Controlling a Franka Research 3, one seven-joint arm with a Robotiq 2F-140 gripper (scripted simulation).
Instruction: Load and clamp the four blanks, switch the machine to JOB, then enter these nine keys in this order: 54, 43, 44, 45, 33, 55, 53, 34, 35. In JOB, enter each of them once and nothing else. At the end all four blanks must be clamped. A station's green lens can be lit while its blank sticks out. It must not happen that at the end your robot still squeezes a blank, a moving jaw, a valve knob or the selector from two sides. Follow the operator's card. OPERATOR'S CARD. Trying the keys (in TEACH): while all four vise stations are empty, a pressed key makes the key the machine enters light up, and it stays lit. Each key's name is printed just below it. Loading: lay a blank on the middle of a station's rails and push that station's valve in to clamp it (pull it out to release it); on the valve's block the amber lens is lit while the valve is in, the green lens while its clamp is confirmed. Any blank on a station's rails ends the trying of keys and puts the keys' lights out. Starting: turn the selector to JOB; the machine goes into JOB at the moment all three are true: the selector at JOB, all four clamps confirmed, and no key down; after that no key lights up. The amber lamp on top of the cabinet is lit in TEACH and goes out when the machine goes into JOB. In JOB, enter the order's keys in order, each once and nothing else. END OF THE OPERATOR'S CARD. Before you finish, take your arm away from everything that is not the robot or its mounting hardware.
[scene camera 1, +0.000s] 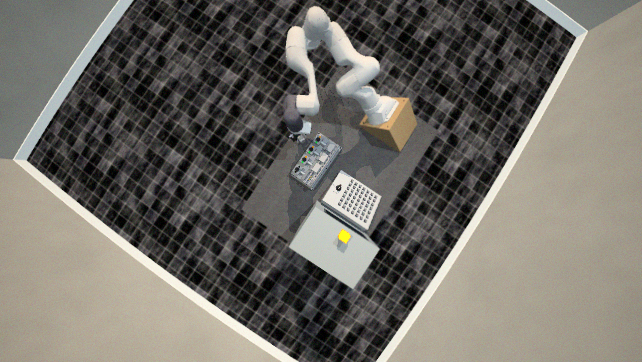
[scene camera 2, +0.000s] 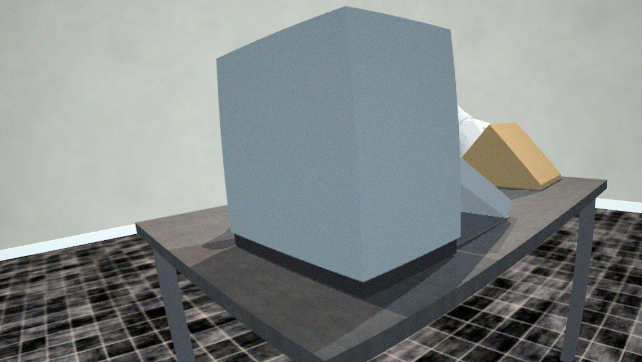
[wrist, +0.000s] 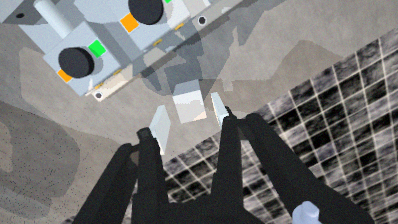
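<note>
A valve (wrist: 76, 62) is visible, as is the gripper (wrist: 190, 108).
</note>
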